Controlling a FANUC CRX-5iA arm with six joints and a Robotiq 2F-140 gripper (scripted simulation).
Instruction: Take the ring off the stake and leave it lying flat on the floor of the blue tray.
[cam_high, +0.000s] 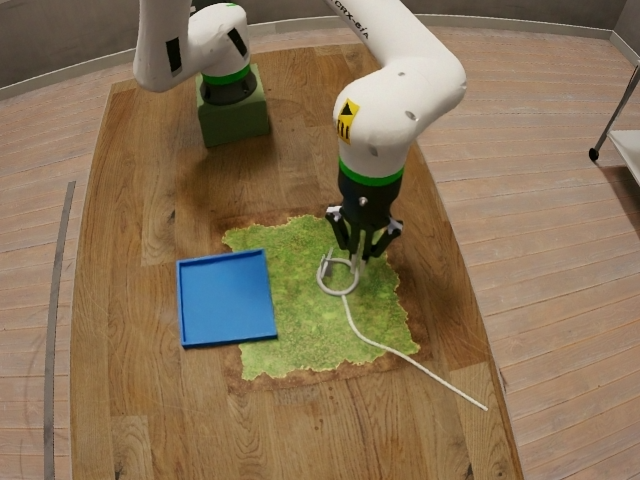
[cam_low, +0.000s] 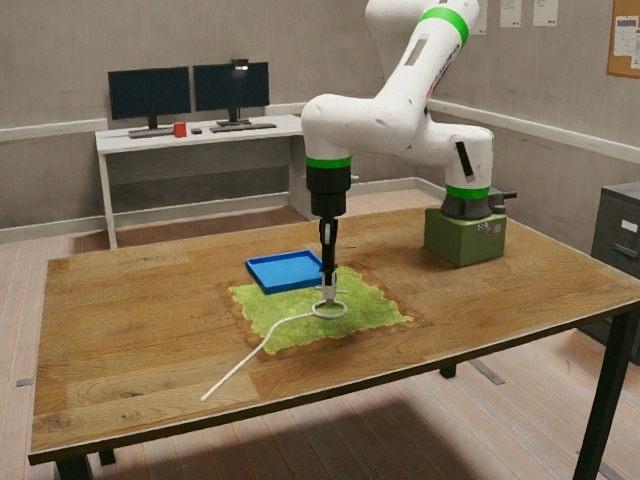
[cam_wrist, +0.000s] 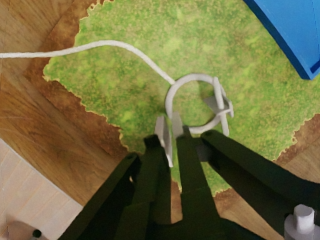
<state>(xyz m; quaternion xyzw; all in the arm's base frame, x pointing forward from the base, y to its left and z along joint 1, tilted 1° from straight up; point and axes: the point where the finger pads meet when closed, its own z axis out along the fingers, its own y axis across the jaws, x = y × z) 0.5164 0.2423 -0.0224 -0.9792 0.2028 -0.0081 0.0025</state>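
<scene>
The ring is 80 mm below my hand, 30 mm to the right of it and 10 mm behind it. The rest, counted from my hand: grey stake: 60 mm to the right, 60 mm below, 30 mm behind; then blue tray: 270 mm to the right, 80 mm below, 10 mm ahead.
</scene>
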